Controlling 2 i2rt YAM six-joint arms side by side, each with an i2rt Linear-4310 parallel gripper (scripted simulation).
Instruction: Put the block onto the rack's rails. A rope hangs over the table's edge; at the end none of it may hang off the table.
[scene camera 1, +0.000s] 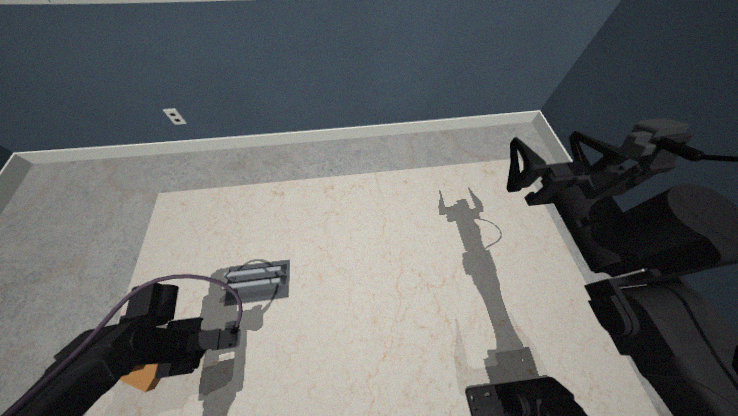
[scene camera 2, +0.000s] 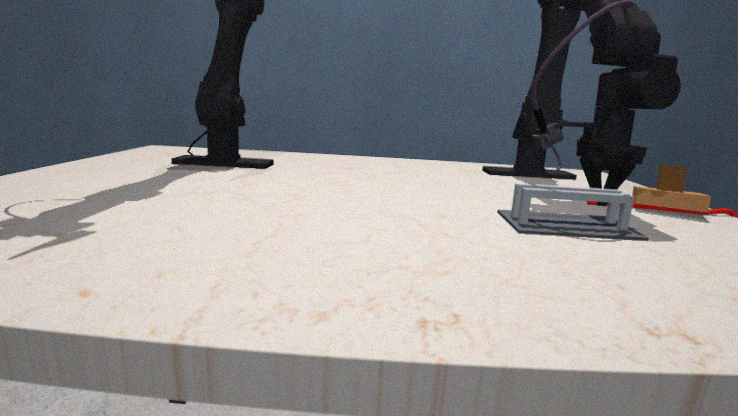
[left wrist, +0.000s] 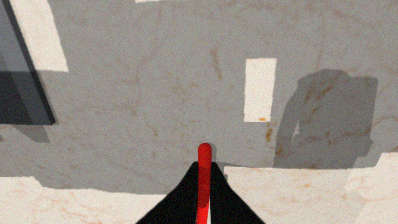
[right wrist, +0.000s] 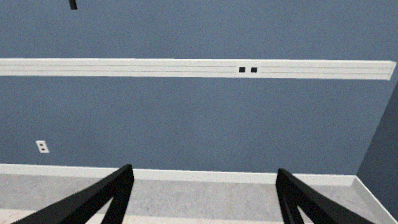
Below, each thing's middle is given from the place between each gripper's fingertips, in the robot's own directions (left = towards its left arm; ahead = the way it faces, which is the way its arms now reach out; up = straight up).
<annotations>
My left gripper (scene camera 2: 600, 204) is now 1 cm short of the orange block (scene camera 2: 669, 193), 11 cm to the right of it and 3 cm below it. Round my left hand: grey rack (scene camera 2: 540, 223): 12 cm ahead, 13 cm to the right, 1 cm above.
I see the grey rack 30 mm ahead of my right hand (scene camera 1: 542, 137), 580 mm to the left of it and 390 mm below it. From my right hand the other things lie so: orange block (80 mm behind, 820 mm to the left, 370 mm below).
</annotations>
